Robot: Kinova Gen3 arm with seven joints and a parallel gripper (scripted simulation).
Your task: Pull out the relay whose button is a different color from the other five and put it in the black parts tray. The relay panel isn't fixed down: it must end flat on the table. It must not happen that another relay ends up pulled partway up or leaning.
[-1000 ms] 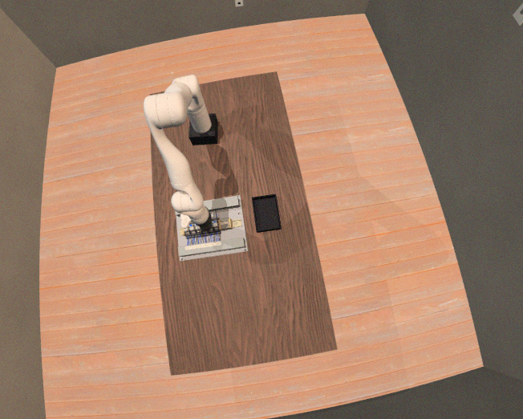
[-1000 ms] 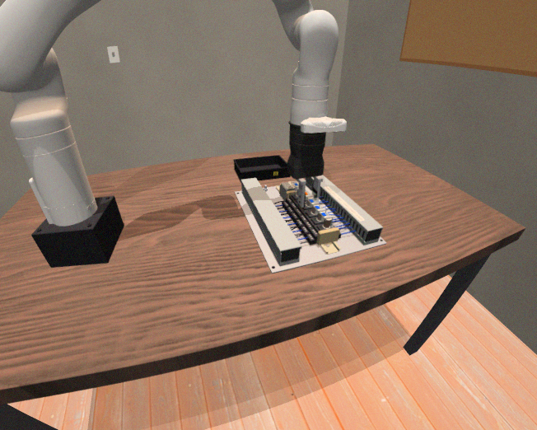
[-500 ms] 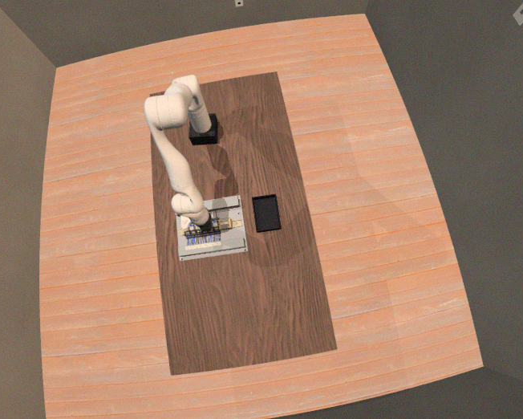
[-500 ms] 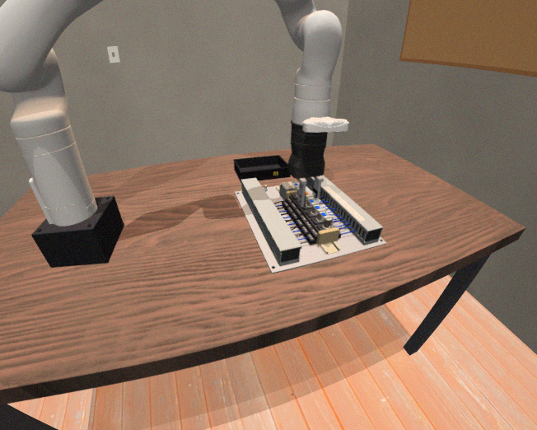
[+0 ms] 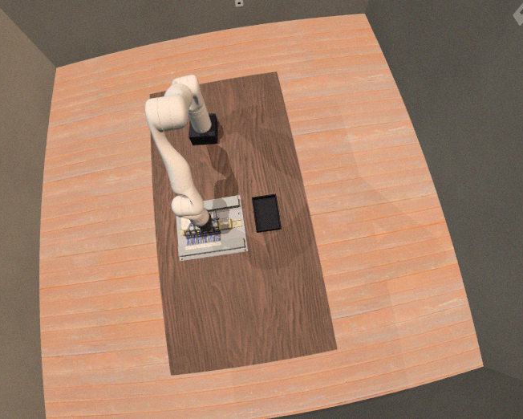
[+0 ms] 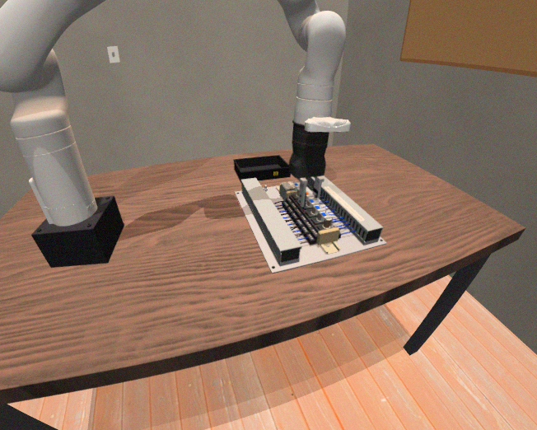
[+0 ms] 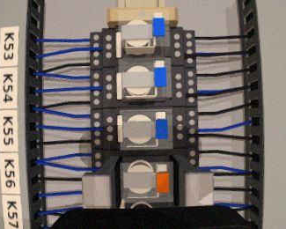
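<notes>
Now: hand 10 mm above the grey relay. From my hand the other things lie so: relay panel: 40 mm below, 20 mm to the left; then black parts tray: 290 mm to the left, 50 mm below, 50 mm behind.
</notes>
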